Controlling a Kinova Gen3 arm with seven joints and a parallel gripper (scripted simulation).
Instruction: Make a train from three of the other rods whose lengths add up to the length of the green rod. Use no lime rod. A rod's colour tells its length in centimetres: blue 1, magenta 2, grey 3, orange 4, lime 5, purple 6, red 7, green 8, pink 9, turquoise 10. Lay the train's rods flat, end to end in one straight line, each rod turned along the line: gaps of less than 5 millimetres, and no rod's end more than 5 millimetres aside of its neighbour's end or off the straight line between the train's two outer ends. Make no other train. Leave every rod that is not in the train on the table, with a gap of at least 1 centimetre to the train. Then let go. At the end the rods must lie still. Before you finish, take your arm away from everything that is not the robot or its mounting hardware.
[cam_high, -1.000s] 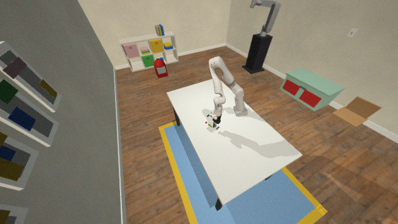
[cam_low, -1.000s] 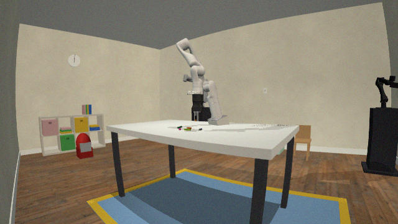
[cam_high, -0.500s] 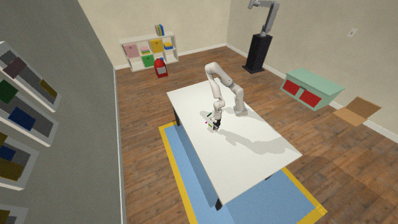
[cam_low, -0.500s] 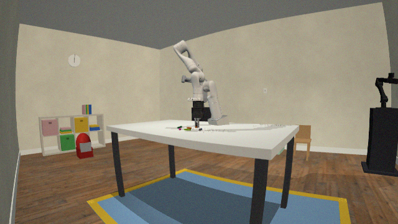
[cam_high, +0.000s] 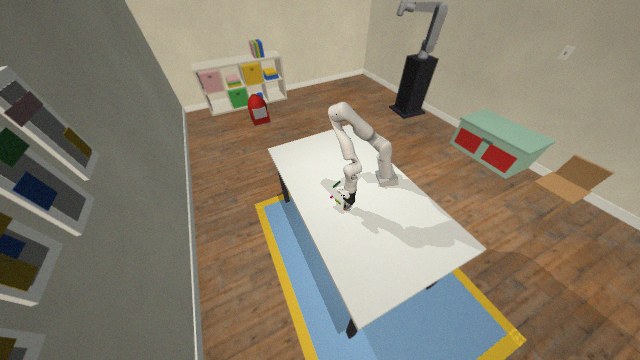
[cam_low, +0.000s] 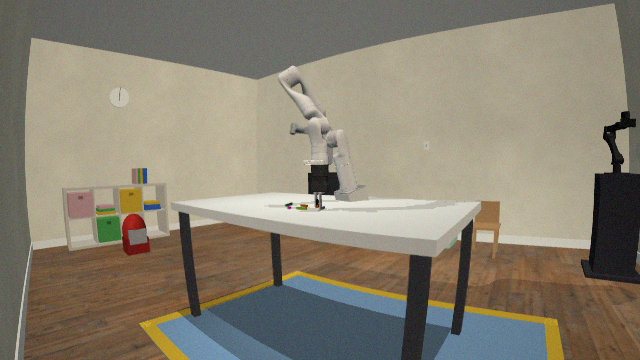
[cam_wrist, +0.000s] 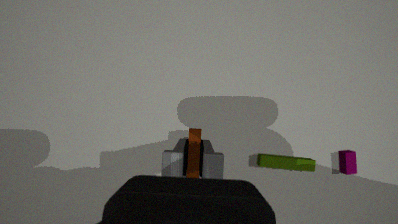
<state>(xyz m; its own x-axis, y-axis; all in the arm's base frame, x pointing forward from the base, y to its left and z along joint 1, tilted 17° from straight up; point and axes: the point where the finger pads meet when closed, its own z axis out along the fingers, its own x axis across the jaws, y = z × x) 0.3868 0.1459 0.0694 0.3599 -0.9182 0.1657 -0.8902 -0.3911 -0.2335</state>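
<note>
My gripper is now 30 mm past the grey rod, 30 mm above it and 10 mm to the left of it. The rest, counted from my hand: blue rod: 60 mm behind, 30 mm below, 20 mm to the right; lime rod: 80 mm to the right, 30 mm below, 20 mm ahead; magenta rod: 130 mm to the right, 50 mm ahead, 30 mm below.
</note>
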